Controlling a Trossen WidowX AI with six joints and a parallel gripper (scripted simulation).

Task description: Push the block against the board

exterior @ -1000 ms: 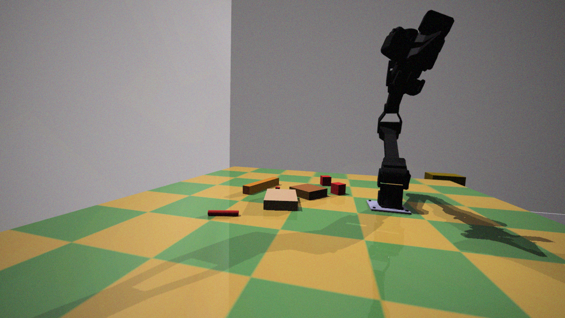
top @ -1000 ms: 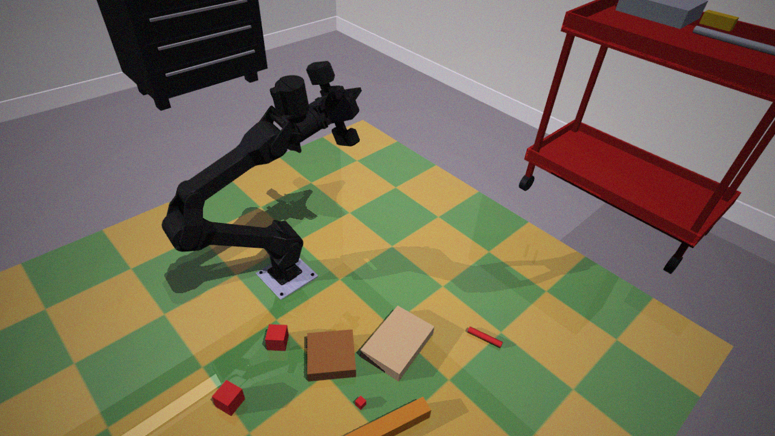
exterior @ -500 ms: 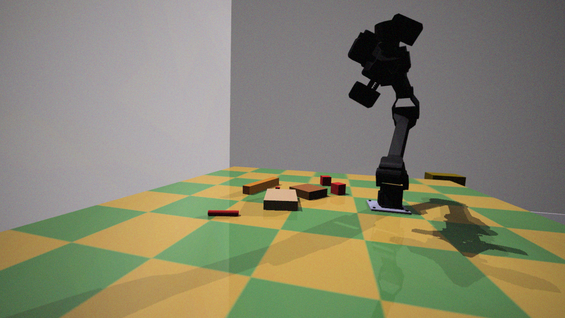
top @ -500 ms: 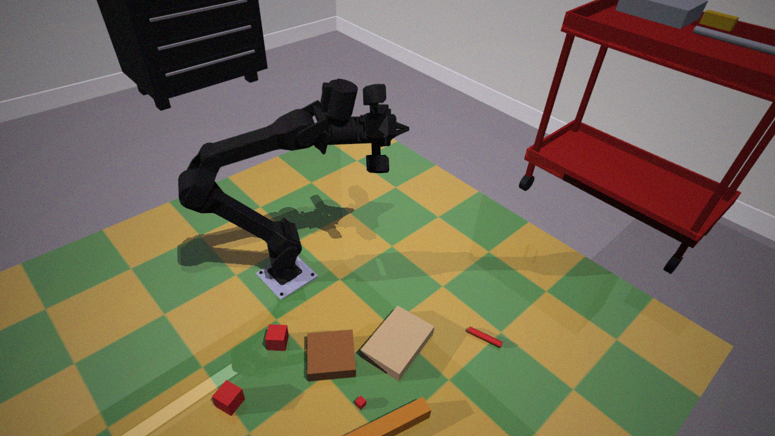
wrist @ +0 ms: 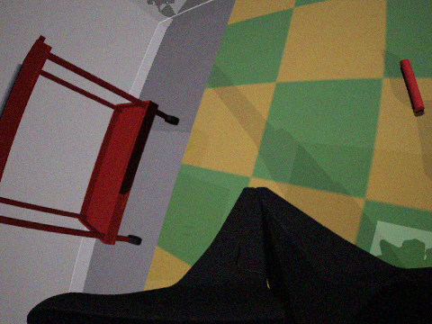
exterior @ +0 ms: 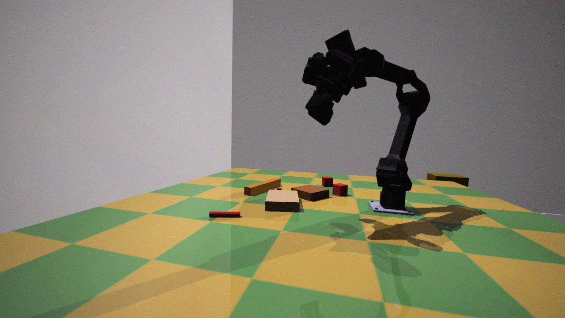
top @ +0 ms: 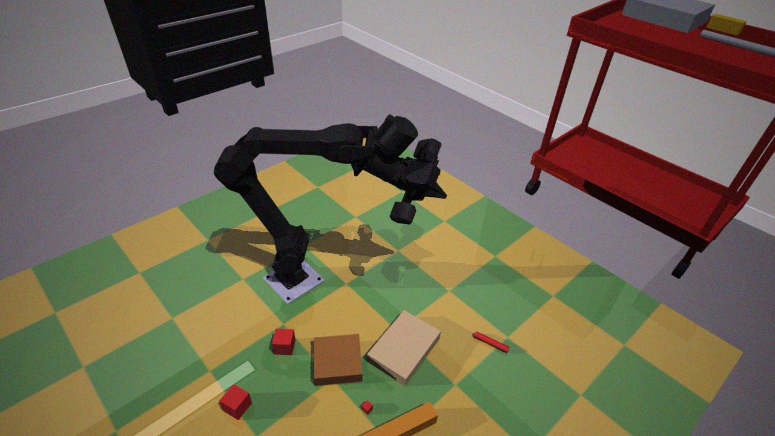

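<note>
The orange bar lies 37 cm to the right of my gripper tip, 27 cm below it and 21 cm ahead of it. From my gripper tip the other things lie so: brown square block 33 cm to the right, 27 cm below, 2 cm ahead; then tan board 27 cm below, 20 cm to the right, 9 cm ahead; then red rod 27 cm below, 21 cm ahead, 4 cm to the right.
</note>
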